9 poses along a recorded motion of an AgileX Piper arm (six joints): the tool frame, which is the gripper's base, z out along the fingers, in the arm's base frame.
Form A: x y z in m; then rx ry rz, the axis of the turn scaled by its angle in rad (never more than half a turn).
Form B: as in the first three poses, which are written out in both.
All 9 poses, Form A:
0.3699, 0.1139, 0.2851, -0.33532, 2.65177, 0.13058
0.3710, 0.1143, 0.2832, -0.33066, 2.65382, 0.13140
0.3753, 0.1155, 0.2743, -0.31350, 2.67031, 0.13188
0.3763, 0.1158, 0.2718, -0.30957, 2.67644, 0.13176
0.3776, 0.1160, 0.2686, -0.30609, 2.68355, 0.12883
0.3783, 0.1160, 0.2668, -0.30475, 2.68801, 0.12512
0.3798, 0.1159, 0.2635, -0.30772, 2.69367, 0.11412
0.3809, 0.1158, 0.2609, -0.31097, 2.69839, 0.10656
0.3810, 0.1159, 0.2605, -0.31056, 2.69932, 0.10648
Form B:
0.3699, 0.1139, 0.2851, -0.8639, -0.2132, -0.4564, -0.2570, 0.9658, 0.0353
0.3710, 0.1143, 0.2832, -0.8654, -0.2099, -0.4551, -0.2538, 0.9665, 0.0369
0.3753, 0.1155, 0.2743, -0.8748, -0.1983, -0.4421, -0.2409, 0.9697, 0.0417
0.3763, 0.1158, 0.2718, -0.8779, -0.1957, -0.4369, -0.2377, 0.9704, 0.0429
0.3776, 0.1160, 0.2686, -0.8814, -0.1939, -0.4308, -0.2343, 0.9713, 0.0421
0.3783, 0.1160, 0.2668, -0.8834, -0.1937, -0.4268, -0.2325, 0.9718, 0.0402
0.3798, 0.1159, 0.2635, -0.8852, -0.1975, -0.4211, -0.2324, 0.9721, 0.0327
0.3809, 0.1158, 0.2609, -0.8867, -0.2010, -0.4163, -0.2332, 0.9720, 0.0274
0.3810, 0.1159, 0.2605, -0.8872, -0.2007, -0.4155, -0.2328, 0.9721, 0.0275

